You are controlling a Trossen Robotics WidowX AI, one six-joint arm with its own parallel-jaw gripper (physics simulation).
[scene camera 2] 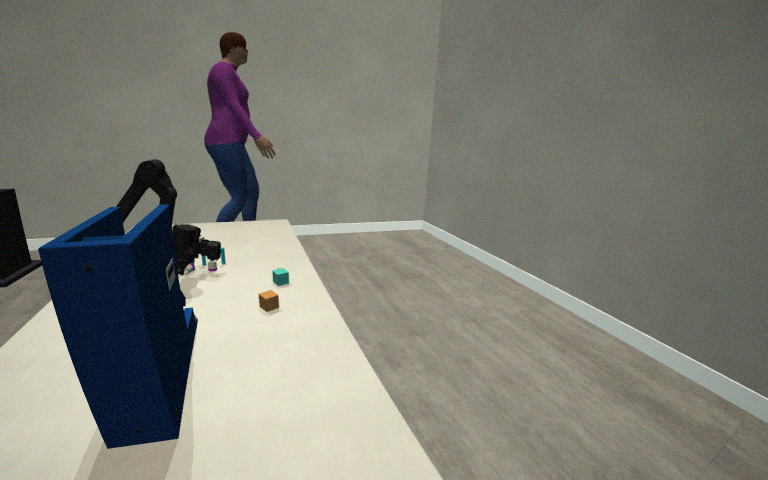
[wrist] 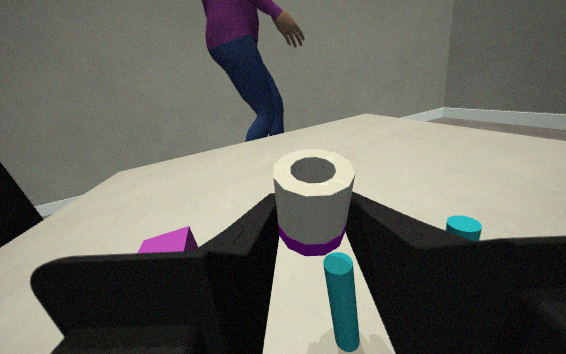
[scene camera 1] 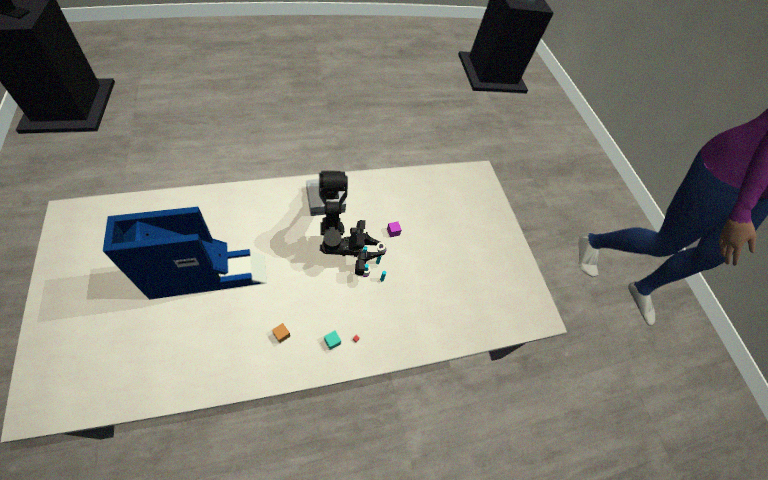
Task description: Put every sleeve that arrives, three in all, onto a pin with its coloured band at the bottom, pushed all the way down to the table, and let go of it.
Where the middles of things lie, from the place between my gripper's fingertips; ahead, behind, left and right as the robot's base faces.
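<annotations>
You'd find the magenta cube (wrist: 182, 239) 12 cm behind my hand, 6 cm to the left of it and 7 cm below it.
</annotations>
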